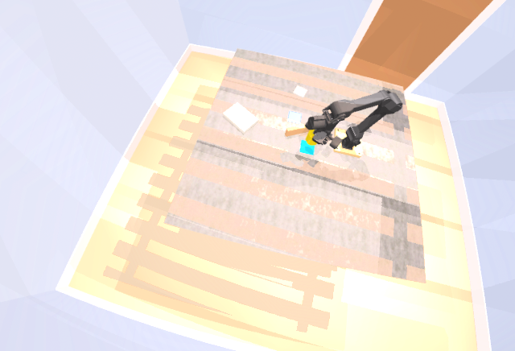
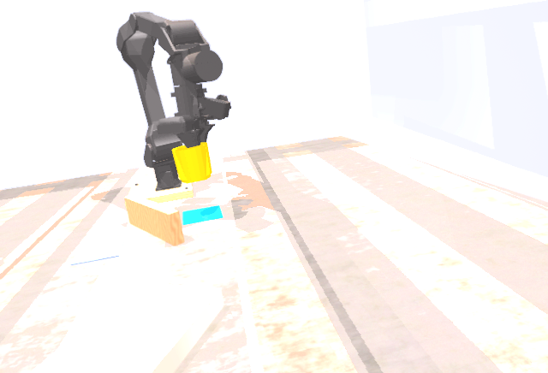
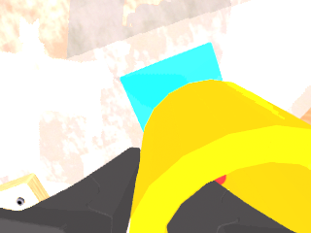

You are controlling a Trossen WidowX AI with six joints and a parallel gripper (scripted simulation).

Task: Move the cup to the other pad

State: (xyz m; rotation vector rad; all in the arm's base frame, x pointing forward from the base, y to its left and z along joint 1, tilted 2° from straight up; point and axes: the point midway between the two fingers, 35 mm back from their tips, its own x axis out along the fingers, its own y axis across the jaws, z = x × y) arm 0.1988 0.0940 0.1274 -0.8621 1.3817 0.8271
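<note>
My gripper tip is now 2 cm short of the cyan pad, 1 cm to the left of it and 12 cm above it. Also, from my gripper tip: yellow cup: 2 cm ahead, 1 cm to the right; then wooden block: 8 cm ahead, 11 cm to the right, 9 cm below; then red marble: 3 cm ahead, 3 cm to the right, 2 cm below.
</note>
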